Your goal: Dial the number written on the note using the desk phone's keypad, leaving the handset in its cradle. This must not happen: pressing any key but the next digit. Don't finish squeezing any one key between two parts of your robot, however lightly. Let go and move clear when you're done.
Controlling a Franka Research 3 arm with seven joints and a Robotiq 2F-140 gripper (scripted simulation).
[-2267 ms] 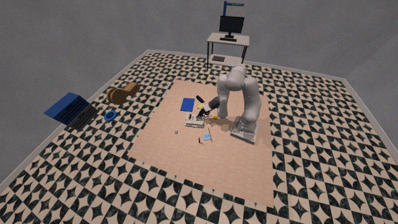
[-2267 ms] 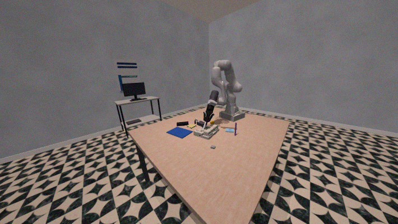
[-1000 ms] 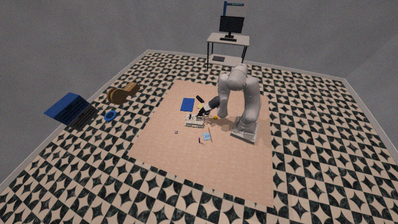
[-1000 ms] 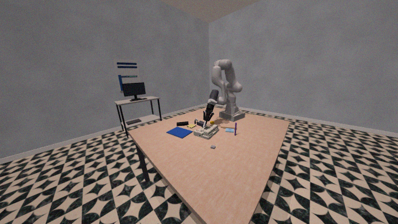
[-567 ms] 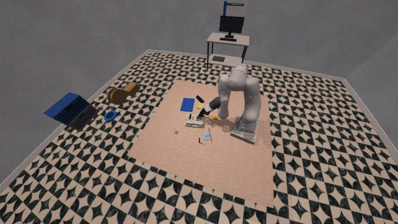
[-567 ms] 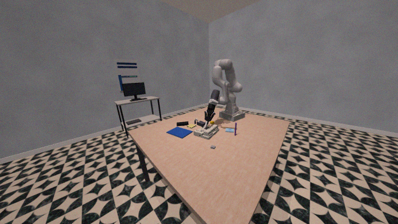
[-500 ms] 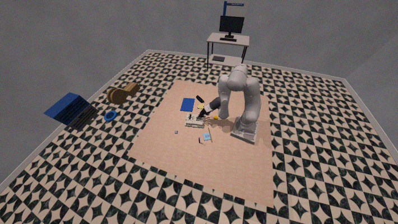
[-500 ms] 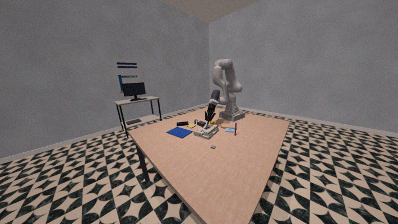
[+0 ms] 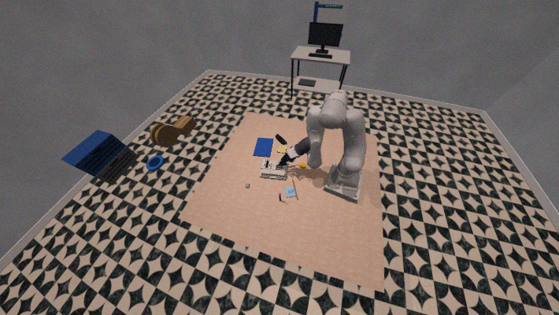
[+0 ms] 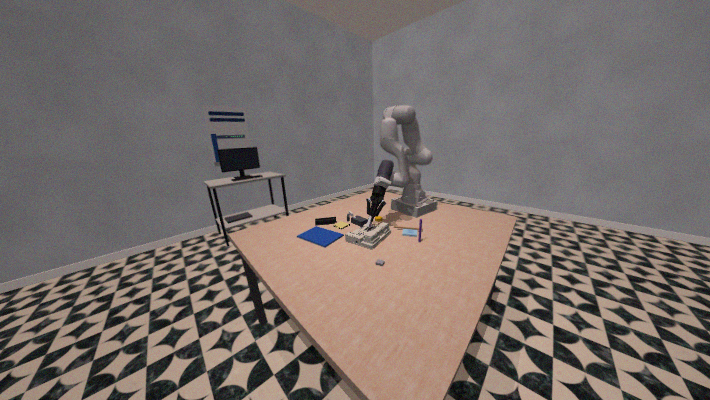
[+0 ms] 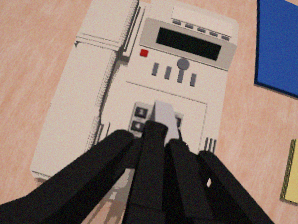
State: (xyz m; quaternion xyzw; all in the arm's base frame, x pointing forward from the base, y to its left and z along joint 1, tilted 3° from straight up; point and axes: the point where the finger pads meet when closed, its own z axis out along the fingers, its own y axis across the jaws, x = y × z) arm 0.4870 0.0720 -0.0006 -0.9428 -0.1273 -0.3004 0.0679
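My hand is 80 mm to the right of the handset, 30 mm above it and 20 mm short of it. Also, from my hand: pencil (190 mm behind, 130 mm to the left, 60 mm below); purple pen (250 mm to the left, 120 mm behind, 10 mm below); yellow disc (180 mm behind, 110 mm to the right, 60 mm below).
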